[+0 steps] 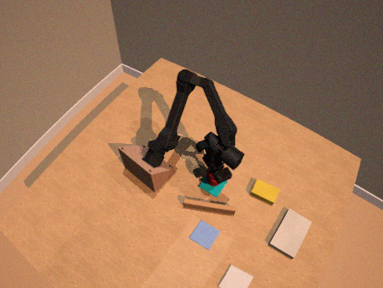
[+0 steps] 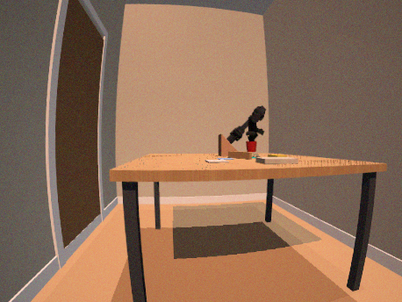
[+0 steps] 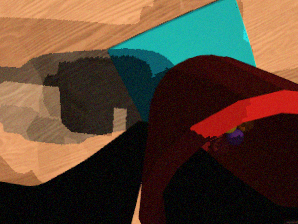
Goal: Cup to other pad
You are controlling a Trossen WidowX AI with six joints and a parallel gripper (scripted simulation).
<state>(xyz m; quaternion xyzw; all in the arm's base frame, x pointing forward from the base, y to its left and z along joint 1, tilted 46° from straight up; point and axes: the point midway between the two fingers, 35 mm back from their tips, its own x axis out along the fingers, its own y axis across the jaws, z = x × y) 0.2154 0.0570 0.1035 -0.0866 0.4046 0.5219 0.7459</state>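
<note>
The teal pad lies 90 mm below my gripper tip, 20 mm ahead of it and 10 mm to the right of it. Round my gripper tip: red cup 30 mm ahead, 20 mm to the right; yellow block 240 mm ahead, 60 mm to the left, 60 mm below; low wooden bar 120 mm to the right, 70 mm ahead, 60 mm below.
</note>
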